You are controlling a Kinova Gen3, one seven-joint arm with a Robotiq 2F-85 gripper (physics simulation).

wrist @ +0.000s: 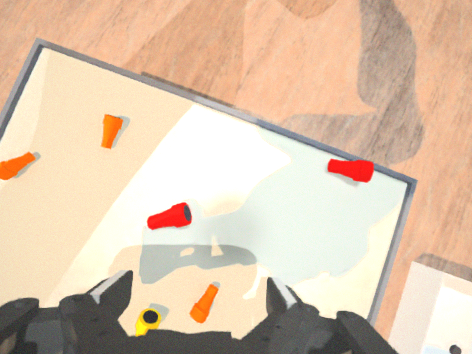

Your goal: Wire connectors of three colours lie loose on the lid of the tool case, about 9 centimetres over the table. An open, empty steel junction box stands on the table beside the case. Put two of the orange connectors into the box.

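Frame: origin at the arm's base, x ahead, y left, z up, level; centimetres.
Seen in the pictures: gripper, fingertip midpoint: (pixel 200 288).
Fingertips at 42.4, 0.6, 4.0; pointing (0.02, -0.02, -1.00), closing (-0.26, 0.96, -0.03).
Note:
Offsets run from my fingertips to a thing's top centre, as dx, dy, dz. "spot": to the spot under its first point. Level surfaces: height alone.
My gripper (pixel 200 288) is open and empty above the lid of the tool case {-0.7, -2.4, -0.9} (pixel 240 172). An orange connector {+1.1, +0.7, -0.1} (pixel 204 303) lies on the lid, seen between the fingers and a little toward the bottom edge of the view. A second orange connector {-7.6, -9.5, -0.1} (pixel 111 131) lies at the upper left of the lid. A third orange connector {-3.3, -14.8, -0.1} (pixel 17 166) lies at the left edge of the view, partly cut off. Part of the pale steel junction box {spot: -2.2, +22.7, -8.3} (pixel 416 300) shows at the lower right, beside the case.
A red connector {-3.4, -3.6, +0.3} (pixel 170 216) lies left of the lid's middle. Another red connector {-10.9, +7.2, +0.3} (pixel 351 170) lies by the lid's far rim, near the right corner. A yellow connector {+4.1, -2.5, +0.2} (pixel 148 320) is beside the left finger, partly hidden by the gripper. The wooden table {dz -10.1} (pixel 310 60) shows beyond the case.

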